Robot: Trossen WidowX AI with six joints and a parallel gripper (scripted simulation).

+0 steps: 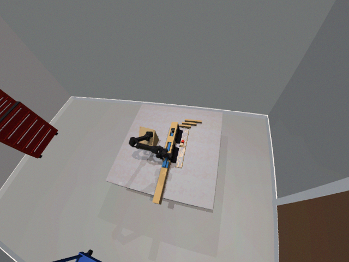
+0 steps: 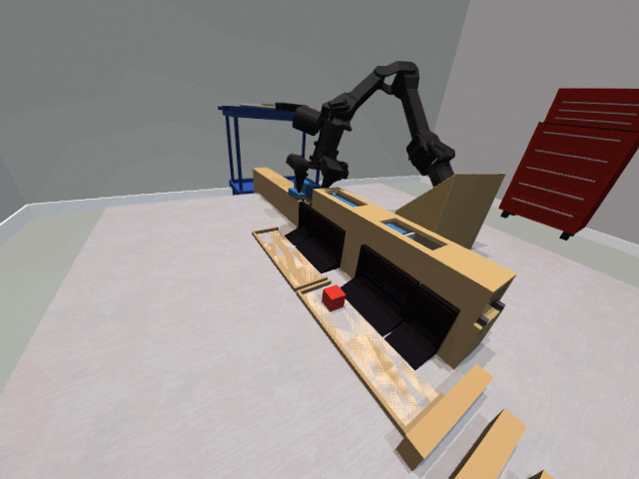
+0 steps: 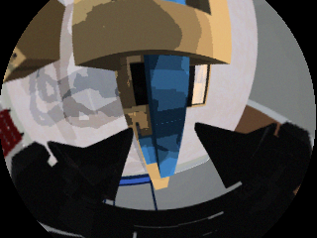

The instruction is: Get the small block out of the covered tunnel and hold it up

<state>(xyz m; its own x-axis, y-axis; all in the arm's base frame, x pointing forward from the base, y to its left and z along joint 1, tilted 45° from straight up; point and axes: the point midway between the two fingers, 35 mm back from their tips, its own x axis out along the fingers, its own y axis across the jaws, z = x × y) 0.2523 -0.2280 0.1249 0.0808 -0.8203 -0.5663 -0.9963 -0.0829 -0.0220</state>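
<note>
My gripper tip is 50 mm to the right of the tan covered tunnel, 50 mm above it and 20 mm short of it.
</note>
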